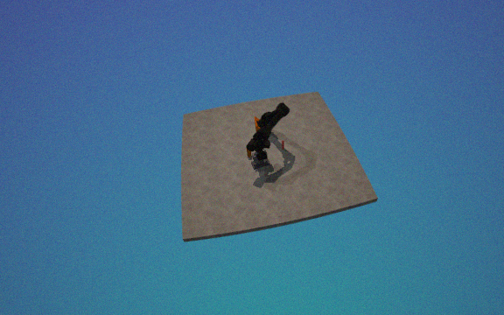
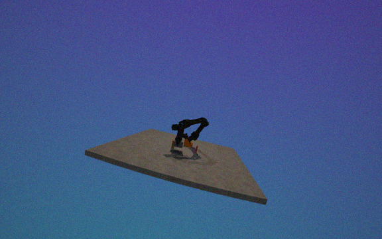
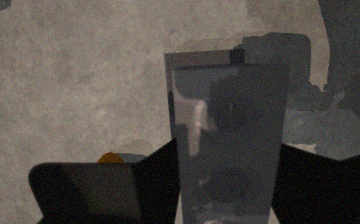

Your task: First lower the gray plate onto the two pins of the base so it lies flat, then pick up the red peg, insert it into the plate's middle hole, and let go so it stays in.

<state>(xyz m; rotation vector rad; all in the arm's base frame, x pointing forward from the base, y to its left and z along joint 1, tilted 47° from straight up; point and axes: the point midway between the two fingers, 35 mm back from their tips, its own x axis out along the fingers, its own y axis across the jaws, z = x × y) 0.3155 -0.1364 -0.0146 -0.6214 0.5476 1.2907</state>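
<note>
Right now my gripper tip is 50 mm above the base. From my gripper tip the other things lie so: orange peg: 110 mm behind, 50 mm to the right, 20 mm below; red peg: 200 mm to the left, 80 mm behind, 20 mm below; gray plate: 30 mm above.
</note>
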